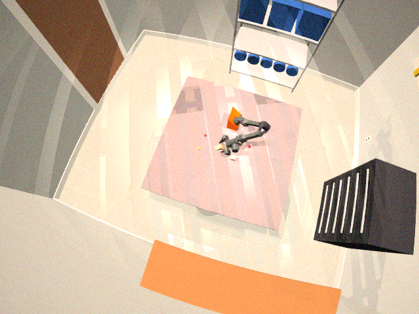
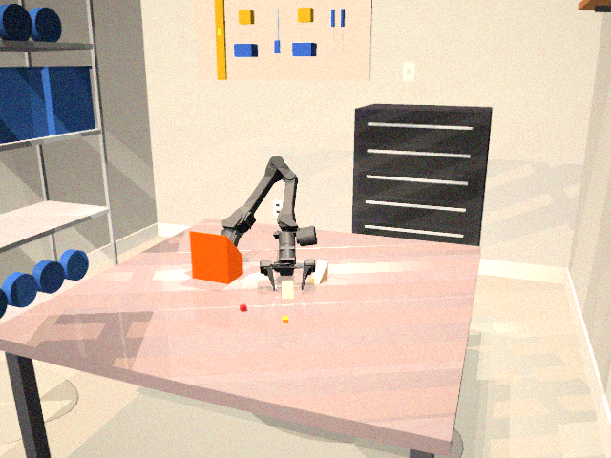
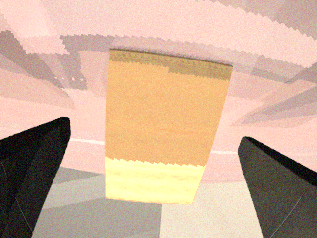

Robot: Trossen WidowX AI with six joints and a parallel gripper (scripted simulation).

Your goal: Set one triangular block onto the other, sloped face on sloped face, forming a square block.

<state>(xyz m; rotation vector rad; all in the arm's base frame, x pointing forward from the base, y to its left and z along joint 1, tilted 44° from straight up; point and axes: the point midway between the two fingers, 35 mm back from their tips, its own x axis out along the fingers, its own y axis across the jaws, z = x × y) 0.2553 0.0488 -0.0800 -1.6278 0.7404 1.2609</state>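
Now: the tan triangular block 1 cm above my gripper tip. From my gripper tip the other things lie so: small yellow cube (18 cm to the right, 9 cm ahead, 1 cm below); then small red cube (18 cm to the right, 6 cm behind).
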